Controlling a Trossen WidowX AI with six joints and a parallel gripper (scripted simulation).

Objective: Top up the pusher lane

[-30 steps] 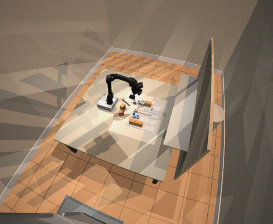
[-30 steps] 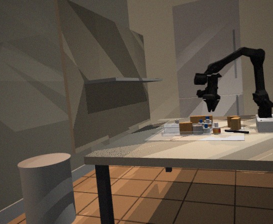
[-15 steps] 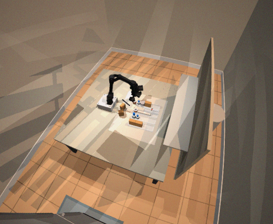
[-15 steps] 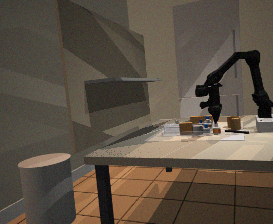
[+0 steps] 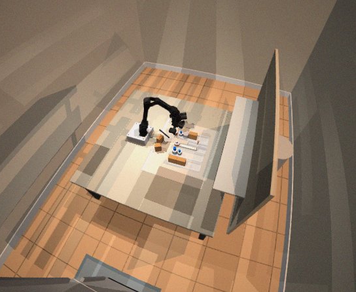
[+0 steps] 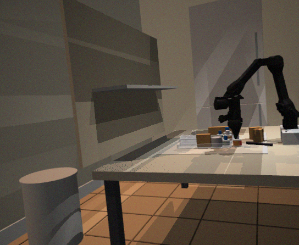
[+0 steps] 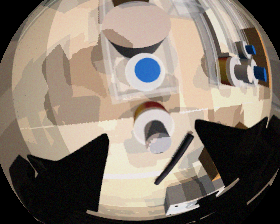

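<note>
My gripper tip is now 110 mm past the black rod, 30 mm to the left of it and 40 mm above it. The rest, counted from my gripper tip: grey cylinder (100 mm ahead, 20 mm below); then lane (210 mm ahead, 100 mm to the right, 30 mm below).
</note>
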